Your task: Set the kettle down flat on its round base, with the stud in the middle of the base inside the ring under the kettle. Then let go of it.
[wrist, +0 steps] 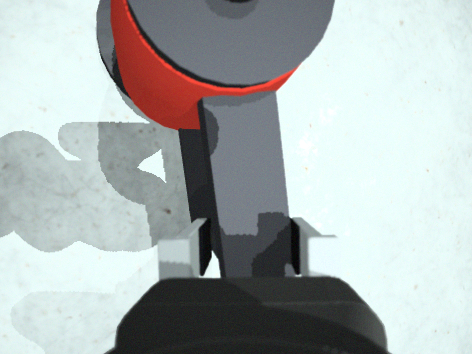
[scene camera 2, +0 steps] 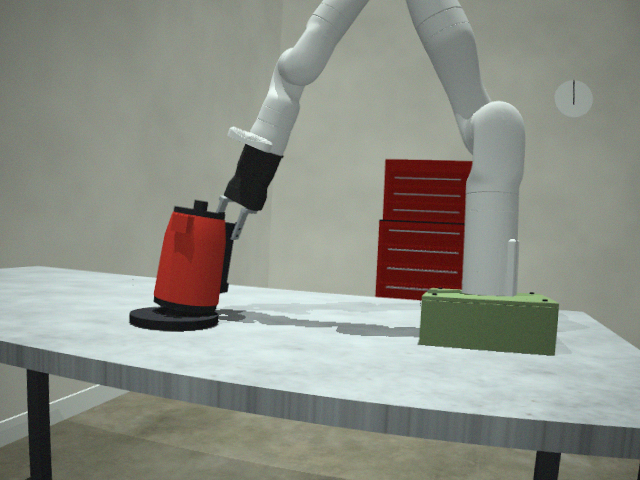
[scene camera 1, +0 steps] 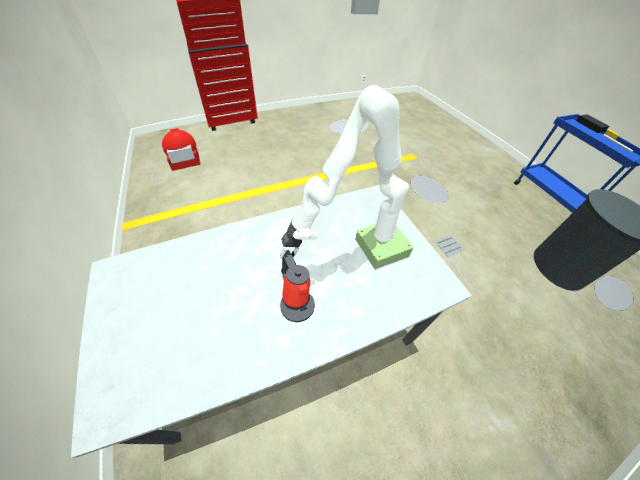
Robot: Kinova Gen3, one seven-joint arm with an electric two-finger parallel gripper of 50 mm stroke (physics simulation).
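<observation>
The red kettle (scene camera 1: pixel 295 292) (scene camera 2: pixel 190 258) (wrist: pixel 150 95) with a dark lid is over its round dark base (scene camera 1: pixel 297 314) (scene camera 2: pixel 173 321) (wrist: pixel 104 35). In scene camera 2 it is tilted, its top leaning right towards the arm, and its bottom is right of the base's middle. Its lower right edge is near the base's right rim; whether they touch is unclear. The stud and the ring are hidden under the kettle. My gripper (scene camera 1: pixel 288 256) (scene camera 2: pixel 230 221) (wrist: pixel 249 237) is shut on the upper part of the kettle's dark handle (scene camera 2: pixel 226 264) (wrist: pixel 245 160).
The green block (scene camera 1: pixel 385 254) (scene camera 2: pixel 488 324) under the arm's foot stands on the table (scene camera 1: pixel 155 335) (scene camera 2: pixel 310 361), right of the kettle. A red tool cabinet (scene camera 1: pixel 224 82) (scene camera 2: pixel 421 242) stands behind the table. A dark bin (scene camera 1: pixel 578 248) and a blue cart (scene camera 1: pixel 555 187) stand at the far right.
</observation>
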